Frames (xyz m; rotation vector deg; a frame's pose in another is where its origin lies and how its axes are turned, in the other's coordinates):
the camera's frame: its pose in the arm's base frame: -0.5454 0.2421 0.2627 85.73 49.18 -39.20
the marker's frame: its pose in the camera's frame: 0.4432 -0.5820 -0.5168 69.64 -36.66 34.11
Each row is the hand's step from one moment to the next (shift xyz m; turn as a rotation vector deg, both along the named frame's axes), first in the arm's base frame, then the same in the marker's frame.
Working: the arm's base frame: its pose in the marker's frame: 0.6918 0.7192 -0.6873 -126.36 37.18 68.88

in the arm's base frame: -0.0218 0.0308 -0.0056 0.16 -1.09 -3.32
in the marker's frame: -0.0268 -0.0231 0.0143 2.76 -1.40 1.62
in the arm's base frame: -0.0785 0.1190 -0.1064 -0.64 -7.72 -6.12
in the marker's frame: -0.0499 -0.1457 0.0890 8.27 1.77 5.10
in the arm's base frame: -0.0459 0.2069 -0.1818 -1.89 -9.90 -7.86
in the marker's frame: -0.0446 -0.2651 0.0753 10.09 2.43 7.46
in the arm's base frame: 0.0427 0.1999 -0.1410 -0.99 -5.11 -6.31
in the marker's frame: -0.0216 -0.2467 -0.0180 6.55 -0.23 4.89
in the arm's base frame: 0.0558 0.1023 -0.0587 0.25 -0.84 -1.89
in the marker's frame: -0.0027 -0.1226 -0.0445 1.79 -0.66 0.84
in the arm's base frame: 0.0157 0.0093 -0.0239 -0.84 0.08 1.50
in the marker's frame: 0.0161 -0.0250 -0.0047 -1.36 1.06 0.02
